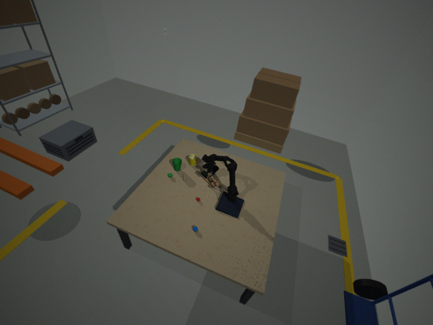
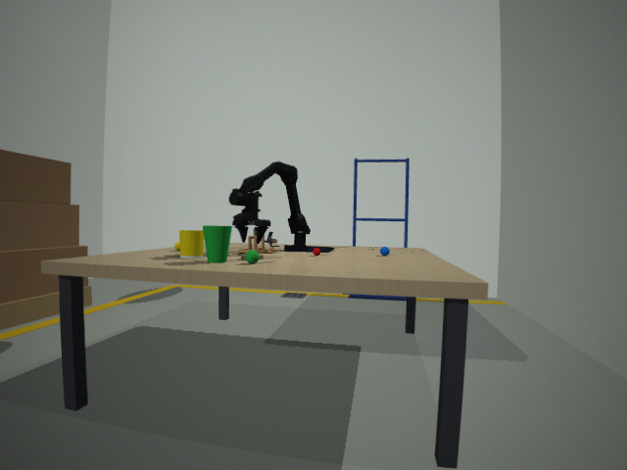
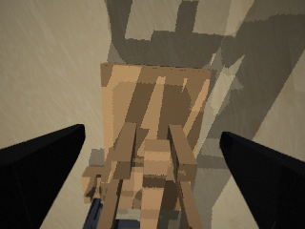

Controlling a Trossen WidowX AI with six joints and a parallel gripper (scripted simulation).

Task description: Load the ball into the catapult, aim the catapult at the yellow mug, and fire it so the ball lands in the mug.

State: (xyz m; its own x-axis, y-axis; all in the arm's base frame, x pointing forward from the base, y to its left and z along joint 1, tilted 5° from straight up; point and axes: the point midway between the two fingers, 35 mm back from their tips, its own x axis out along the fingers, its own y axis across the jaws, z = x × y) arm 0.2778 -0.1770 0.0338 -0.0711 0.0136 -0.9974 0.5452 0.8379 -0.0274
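My gripper tip is 20 mm short of the red ball, 290 mm to the right of it and 30 mm above it. Round my gripper tip: yellow mug: 230 mm ahead, 160 mm to the right, 20 mm below; wooden catapult: 50 mm behind, 50 mm to the left, 10 mm above; wooden block: 240 mm ahead, 70 mm to the left, 40 mm below.
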